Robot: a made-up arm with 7 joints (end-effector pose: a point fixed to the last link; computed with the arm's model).
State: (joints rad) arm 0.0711 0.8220 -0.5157 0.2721 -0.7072 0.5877 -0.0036
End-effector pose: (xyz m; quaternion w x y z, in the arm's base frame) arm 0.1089 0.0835 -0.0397 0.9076 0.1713 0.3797 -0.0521
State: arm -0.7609 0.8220 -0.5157 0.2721 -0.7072 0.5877 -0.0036
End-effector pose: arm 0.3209 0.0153 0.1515 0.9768 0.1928 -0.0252 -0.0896
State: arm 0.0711 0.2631 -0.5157 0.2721 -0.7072 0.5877 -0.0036
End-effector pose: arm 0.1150 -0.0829 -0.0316 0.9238 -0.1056 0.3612 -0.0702
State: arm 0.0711 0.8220 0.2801 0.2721 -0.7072 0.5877 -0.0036
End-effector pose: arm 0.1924 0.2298 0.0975 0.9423 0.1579 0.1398 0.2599
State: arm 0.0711 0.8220 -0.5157 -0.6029 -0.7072 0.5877 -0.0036
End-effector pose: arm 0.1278 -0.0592 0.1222 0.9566 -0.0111 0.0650 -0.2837
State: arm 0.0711 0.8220 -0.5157 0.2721 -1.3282 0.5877 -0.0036
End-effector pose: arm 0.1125 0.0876 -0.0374 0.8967 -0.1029 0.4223 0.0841
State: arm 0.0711 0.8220 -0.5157 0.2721 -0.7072 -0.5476 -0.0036
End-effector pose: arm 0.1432 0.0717 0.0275 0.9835 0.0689 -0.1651 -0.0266
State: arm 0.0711 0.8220 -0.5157 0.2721 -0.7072 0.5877 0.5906
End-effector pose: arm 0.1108 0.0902 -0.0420 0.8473 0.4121 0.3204 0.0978
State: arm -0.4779 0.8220 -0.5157 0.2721 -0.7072 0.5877 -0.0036
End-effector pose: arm 0.2688 0.0423 0.0675 0.9720 0.1891 0.1156 -0.0782
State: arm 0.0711 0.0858 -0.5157 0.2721 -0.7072 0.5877 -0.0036
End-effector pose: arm 0.1228 -0.1316 -0.0109 0.9139 -0.1927 0.3494 -0.0749
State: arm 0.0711 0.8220 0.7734 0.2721 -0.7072 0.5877 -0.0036
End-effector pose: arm 0.1608 0.3120 0.2023 0.8893 0.1369 -0.0224 0.4358
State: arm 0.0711 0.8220 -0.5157 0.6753 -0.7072 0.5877 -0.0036
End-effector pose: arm 0.0560 0.1652 -0.0715 0.8257 0.2464 0.5038 0.0608
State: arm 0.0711 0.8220 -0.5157 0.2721 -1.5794 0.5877 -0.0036
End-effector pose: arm 0.1133 0.0899 -0.0370 0.8675 -0.2125 0.4281 0.1376
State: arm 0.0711 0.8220 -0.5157 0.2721 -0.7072 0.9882 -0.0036
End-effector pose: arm 0.0828 0.0901 -0.0483 0.8088 0.1958 0.5516 -0.0574
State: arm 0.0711 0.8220 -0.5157 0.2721 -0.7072 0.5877 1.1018
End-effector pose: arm 0.1121 0.0963 -0.0404 0.7356 0.5912 0.2467 0.2203
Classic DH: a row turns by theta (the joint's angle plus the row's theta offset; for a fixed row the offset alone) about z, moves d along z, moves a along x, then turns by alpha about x. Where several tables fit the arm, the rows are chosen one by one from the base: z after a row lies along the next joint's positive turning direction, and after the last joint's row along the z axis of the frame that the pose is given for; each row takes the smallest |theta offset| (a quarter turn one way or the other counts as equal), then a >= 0, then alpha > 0; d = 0 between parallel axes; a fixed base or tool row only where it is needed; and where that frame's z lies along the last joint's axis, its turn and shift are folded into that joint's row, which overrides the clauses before.
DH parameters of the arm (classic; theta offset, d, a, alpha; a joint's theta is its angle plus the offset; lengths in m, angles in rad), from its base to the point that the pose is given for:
base (fixed): -0.071 0.292 -0.0137 -1.3004
joint 1: -1.3111 0.0163 0.0141 -1.5708
joint 2: 1.2915 -0.0128 0.0171 1.5708
joint 3: 1.5708 -0.1867 0.0319 -1.5708
joint 4: 1.5708 -0.016 0.0034 1.5708
joint 5: 0 0.1858 -0.0192 -1.5708
joint 6: -1.5708 0.0001 0.0553 1.5708
joint 7: -1.3112 0.0382 0.01 0.642
tool (fixed): 1.529 -0.0129 0 0

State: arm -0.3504 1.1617 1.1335 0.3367 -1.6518 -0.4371 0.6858
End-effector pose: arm 0.0513 0.3536 0.4166 0.3004 -0.3539 -0.5987 0.6528
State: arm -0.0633 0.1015 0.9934 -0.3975 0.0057 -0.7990 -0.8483
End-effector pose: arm 0.1016 0.1416 0.2631 0.6770 0.4696 -0.5629 -0.0648
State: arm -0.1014 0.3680 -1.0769 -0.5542 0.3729 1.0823 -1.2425
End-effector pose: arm 0.0406 -0.1852 0.1389 0.6188 -0.0409 0.2305 -0.7499
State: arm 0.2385 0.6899 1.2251 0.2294 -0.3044 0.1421 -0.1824
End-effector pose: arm 0.0580 0.3429 0.2675 0.7776 0.3689 -0.1855 0.4742
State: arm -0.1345 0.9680 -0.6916 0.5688 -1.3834 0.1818 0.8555
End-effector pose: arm 0.1462 0.1808 -0.0296 0.7893 0.3564 0.2769 0.4163
